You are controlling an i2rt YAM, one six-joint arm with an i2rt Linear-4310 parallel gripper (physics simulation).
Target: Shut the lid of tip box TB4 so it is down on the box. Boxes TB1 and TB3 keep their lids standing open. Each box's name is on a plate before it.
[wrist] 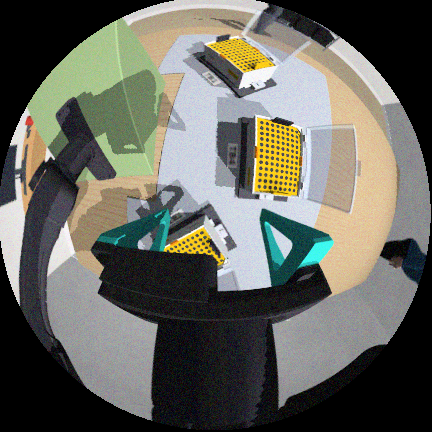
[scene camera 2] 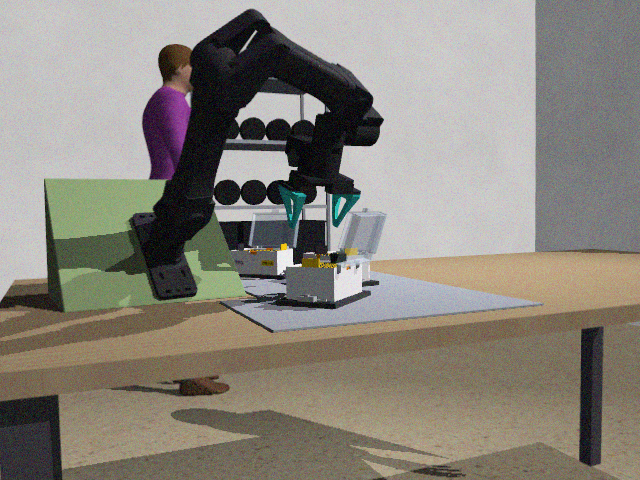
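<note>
Three white tip boxes with yellow racks stand on a mat. The far box (scene camera 2: 276, 260) (wrist: 240, 55) has its clear lid (scene camera 2: 273, 229) (wrist: 282, 30) up. The middle box (scene camera 2: 366, 273) (wrist: 277, 157) has its lid (wrist: 332, 167) open to the right in the wrist view. The near box (scene camera 2: 310, 282) (wrist: 192, 242) is partly hidden by a finger and the gripper body; a piece of clear lid (wrist: 228, 281) shows beside it. The plates are too coarse to read, so I cannot tell which is TB4. My gripper (scene camera 2: 314, 226) (wrist: 214, 212) is open and empty, above the boxes.
The grey-blue mat (scene camera 2: 439, 299) (wrist: 200, 115) lies on the wooden table (scene camera 2: 491, 268) (wrist: 370, 200). A green wedge (scene camera 2: 103, 211) (wrist: 100, 65) stands by the arm's base. A person in purple (scene camera 2: 165, 124) and a shelf rack (scene camera 2: 261, 146) stand behind the table.
</note>
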